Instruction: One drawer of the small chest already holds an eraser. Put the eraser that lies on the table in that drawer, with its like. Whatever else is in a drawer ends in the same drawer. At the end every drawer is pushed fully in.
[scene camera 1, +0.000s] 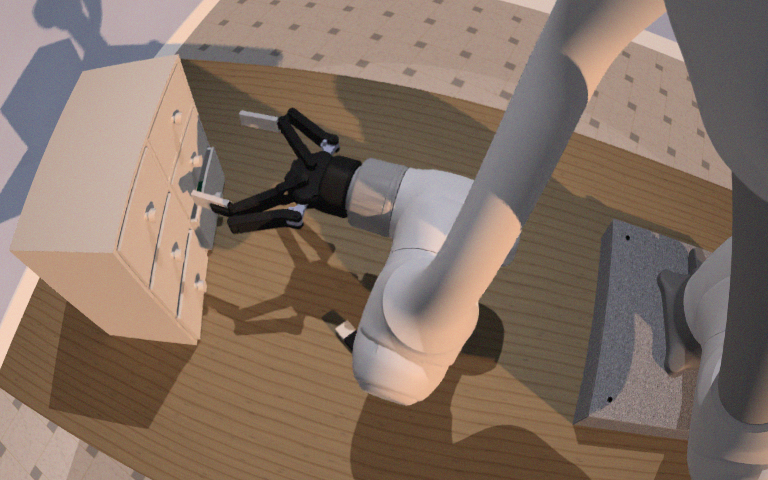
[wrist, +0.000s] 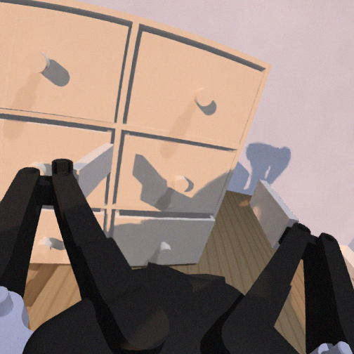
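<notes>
The small chest (scene camera 1: 84, 169) (wrist: 170, 65) has two columns of three drawers. The bottom drawer (scene camera 1: 214, 183) (wrist: 145, 232) of the column on the right in the wrist view is partly pulled out; the other drawers look pushed in. A dark green bit (scene camera 1: 199, 185) shows inside the pulled-out drawer; what it belongs to is unclear. An eraser (scene camera 1: 344, 328), white with a black part, lies on the table, partly hidden by the arm. My gripper (scene camera 1: 235, 159) (wrist: 184, 174) is wide open and empty, in front of the chest, with one fingertip above the pulled-out drawer in the scene view.
The wooden table (scene camera 1: 271, 390) carries the chest at one end and the grey base block (scene camera 1: 628, 339) at the other. The arm (scene camera 1: 447, 283) reaches over the table between them and hides part of it. A small dark patch (scene camera 1: 368, 280) beside the arm cannot be identified.
</notes>
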